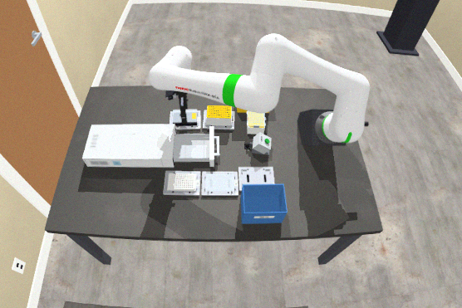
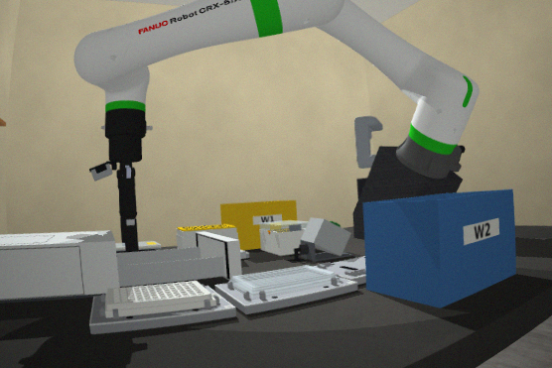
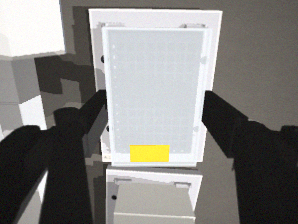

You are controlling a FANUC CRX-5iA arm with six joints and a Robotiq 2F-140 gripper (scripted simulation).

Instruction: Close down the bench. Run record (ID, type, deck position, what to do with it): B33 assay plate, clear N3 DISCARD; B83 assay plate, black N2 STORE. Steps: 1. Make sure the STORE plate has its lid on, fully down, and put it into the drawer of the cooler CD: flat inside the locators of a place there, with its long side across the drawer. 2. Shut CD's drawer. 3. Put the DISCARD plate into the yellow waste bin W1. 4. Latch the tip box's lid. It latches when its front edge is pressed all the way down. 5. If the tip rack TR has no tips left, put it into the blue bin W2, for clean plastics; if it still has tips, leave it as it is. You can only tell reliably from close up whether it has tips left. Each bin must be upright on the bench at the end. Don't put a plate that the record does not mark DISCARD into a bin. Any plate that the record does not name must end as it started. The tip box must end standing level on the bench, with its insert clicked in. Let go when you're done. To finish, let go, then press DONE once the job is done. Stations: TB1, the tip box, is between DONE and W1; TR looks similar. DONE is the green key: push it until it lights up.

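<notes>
Right now my hand is 2 cm above the translucent plate lid. Also, from my hand: white deck nest 6 cm below; then tip rack TR 19 cm behind, 1 cm below; then black assay plate 4 cm below.
</notes>
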